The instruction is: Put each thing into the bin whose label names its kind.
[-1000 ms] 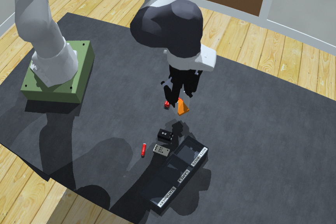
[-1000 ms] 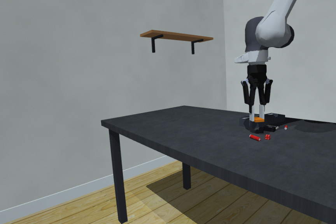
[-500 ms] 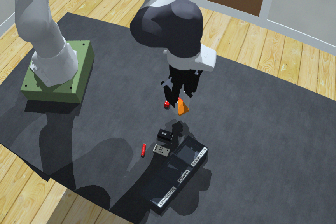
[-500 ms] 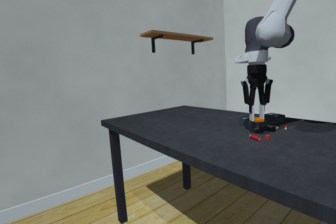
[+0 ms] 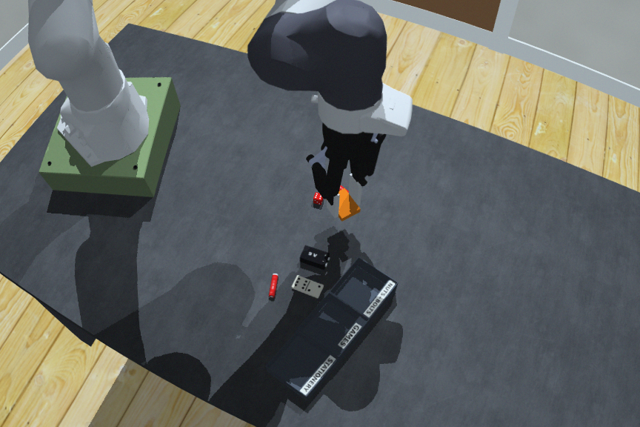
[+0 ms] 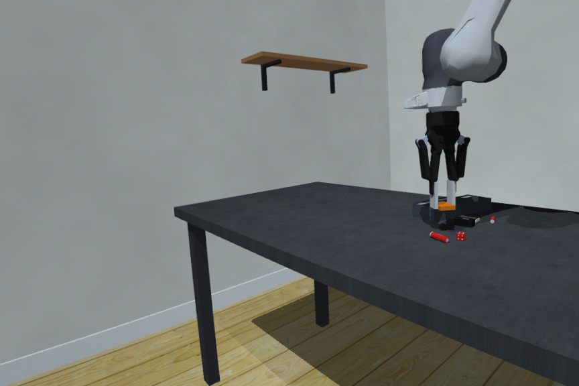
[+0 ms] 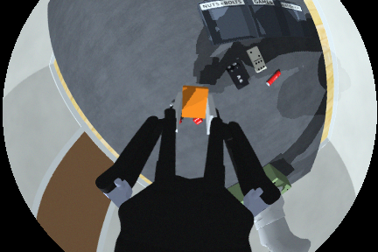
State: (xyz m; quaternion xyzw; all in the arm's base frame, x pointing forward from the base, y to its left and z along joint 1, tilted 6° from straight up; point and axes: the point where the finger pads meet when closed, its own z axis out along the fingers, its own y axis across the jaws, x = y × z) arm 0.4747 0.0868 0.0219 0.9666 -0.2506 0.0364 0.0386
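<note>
The orange block lies 30 mm below my hand. Round my hand: red die: 60 mm behind, 20 mm to the left, 90 mm below; then black 9V battery: 90 mm to the right, 90 mm below; then white domino: 10 mm ahead, 140 mm to the right, 90 mm below.
</note>
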